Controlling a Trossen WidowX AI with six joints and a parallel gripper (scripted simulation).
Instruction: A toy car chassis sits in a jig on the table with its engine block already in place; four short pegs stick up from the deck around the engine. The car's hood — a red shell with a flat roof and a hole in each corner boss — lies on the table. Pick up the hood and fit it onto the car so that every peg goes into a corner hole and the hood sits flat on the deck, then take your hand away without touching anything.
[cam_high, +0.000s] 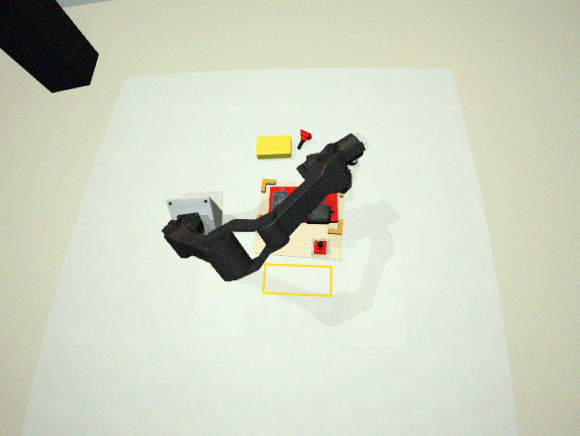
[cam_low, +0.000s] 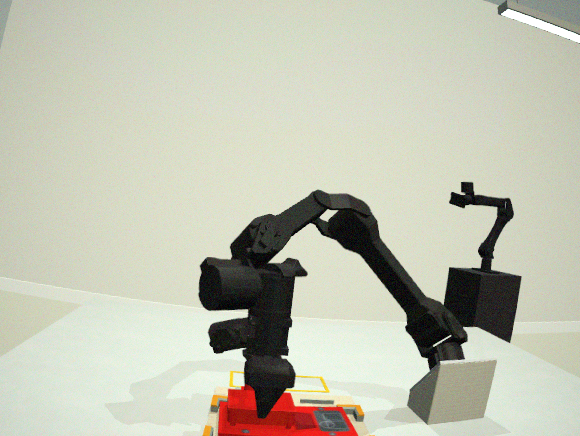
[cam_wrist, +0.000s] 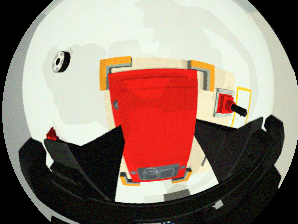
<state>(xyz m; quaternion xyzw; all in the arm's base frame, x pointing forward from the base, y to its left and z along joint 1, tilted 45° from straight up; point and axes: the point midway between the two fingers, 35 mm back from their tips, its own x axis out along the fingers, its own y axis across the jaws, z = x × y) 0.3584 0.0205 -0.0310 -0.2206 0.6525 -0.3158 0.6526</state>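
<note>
Right now my gripper tip is right at the hood. Also, from my gripper tip: grey engine block (20 mm below); then cream jig (50 mm behind, 30 mm below, 20 mm to the right); then white wheel (140 mm to the left, 130 mm ahead, 40 mm below).
</note>
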